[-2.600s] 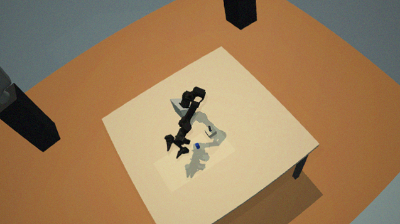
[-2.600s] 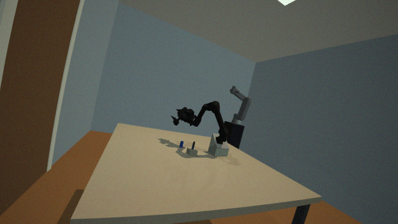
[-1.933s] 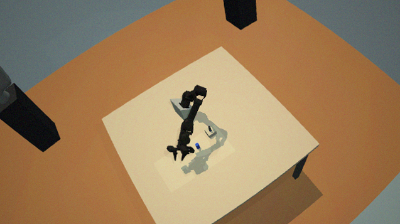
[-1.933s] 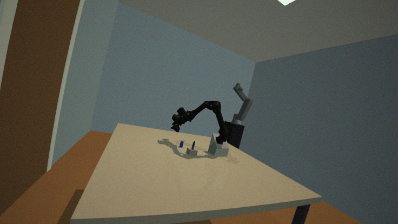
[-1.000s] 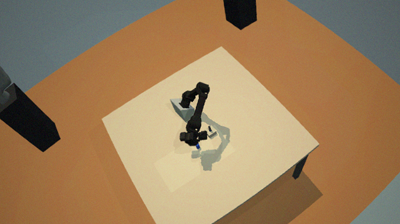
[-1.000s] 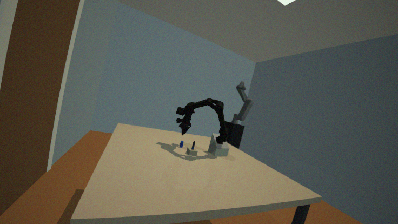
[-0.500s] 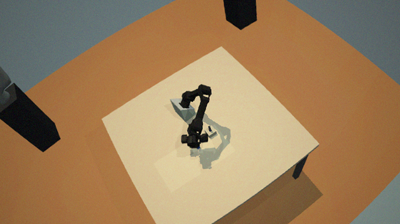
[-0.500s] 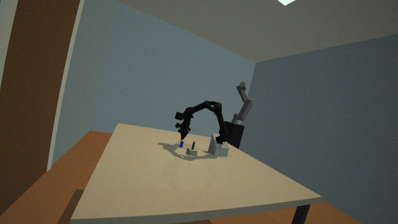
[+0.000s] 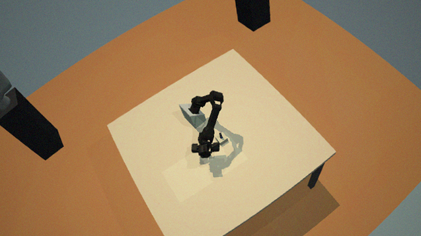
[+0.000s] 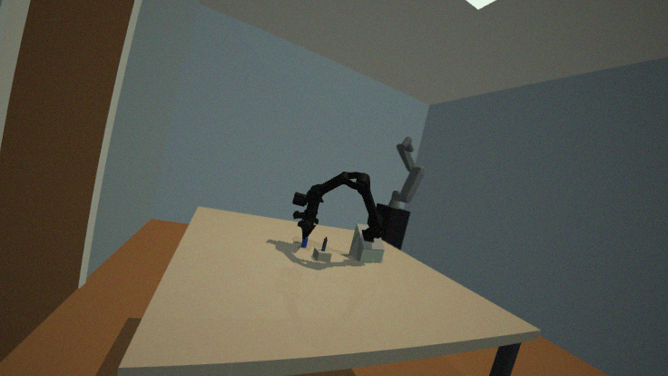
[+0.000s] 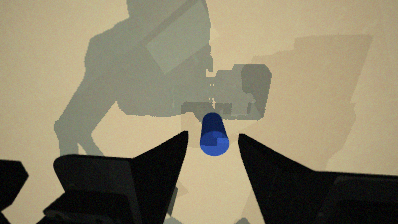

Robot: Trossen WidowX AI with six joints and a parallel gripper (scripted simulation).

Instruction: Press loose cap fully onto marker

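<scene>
Now: gripper tip 2 cm above the blue cap. From my gripper tip the other things lie so: grey holder block (4 cm behind, 15 cm to the left, 2 cm below).
</scene>
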